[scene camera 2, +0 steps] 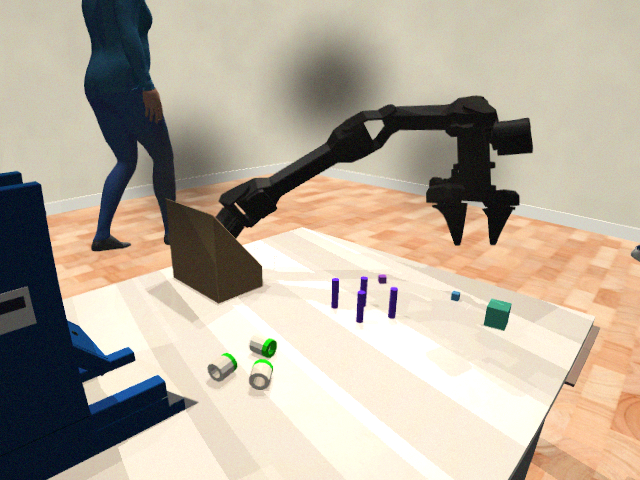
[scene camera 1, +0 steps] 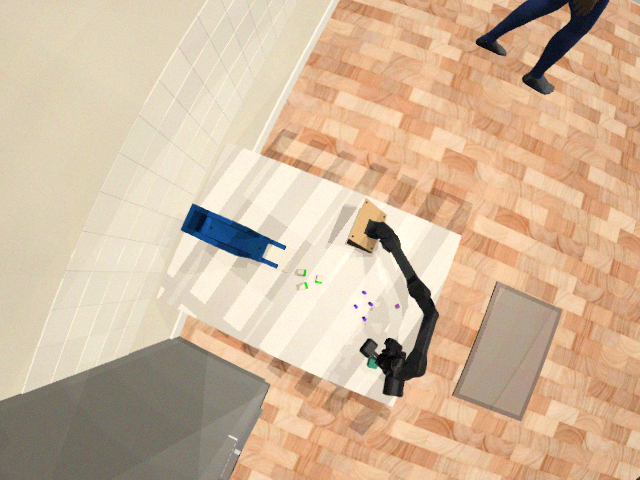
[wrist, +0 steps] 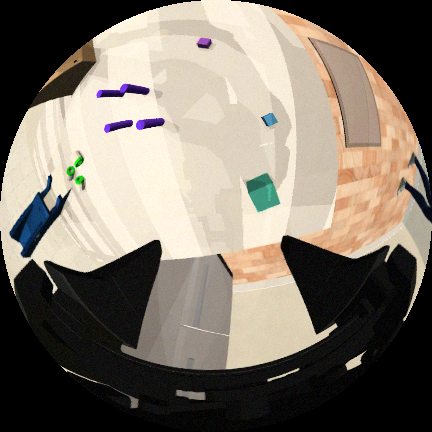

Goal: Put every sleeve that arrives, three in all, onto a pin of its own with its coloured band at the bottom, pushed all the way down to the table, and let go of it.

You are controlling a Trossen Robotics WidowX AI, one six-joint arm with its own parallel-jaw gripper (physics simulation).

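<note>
Three pale sleeves with green bands lie on their sides, loose, near the blue chute's mouth. One sleeve (scene camera 1: 301, 272) (scene camera 2: 222, 366) is nearest the chute's prongs, another sleeve (scene camera 1: 318, 280) (scene camera 2: 263, 346) is nearest the pins, and the third sleeve (scene camera 1: 302, 285) (scene camera 2: 261, 374) is beside them. They look small in the wrist view. Several upright purple pins, among them a pin (scene camera 2: 334, 293), a pin (scene camera 2: 360, 306) and a pin (scene camera 2: 392, 303), are bare. My gripper (scene camera 2: 475, 243) (wrist: 222, 244) is open and empty, pointing down high above the table end by the teal cube, away from sleeves and pins.
A blue chute (scene camera 1: 227, 235) stands at the table's far end from the gripper. A teal cube (scene camera 2: 497, 314) (wrist: 263, 193), a small blue cube (scene camera 2: 455, 295) (wrist: 270, 119) and a purple cube (scene camera 2: 382, 279) (wrist: 204, 43) lie beyond the pins. The arm's wedge base (scene camera 1: 366, 224) (scene camera 2: 217, 258) stands at one side.
</note>
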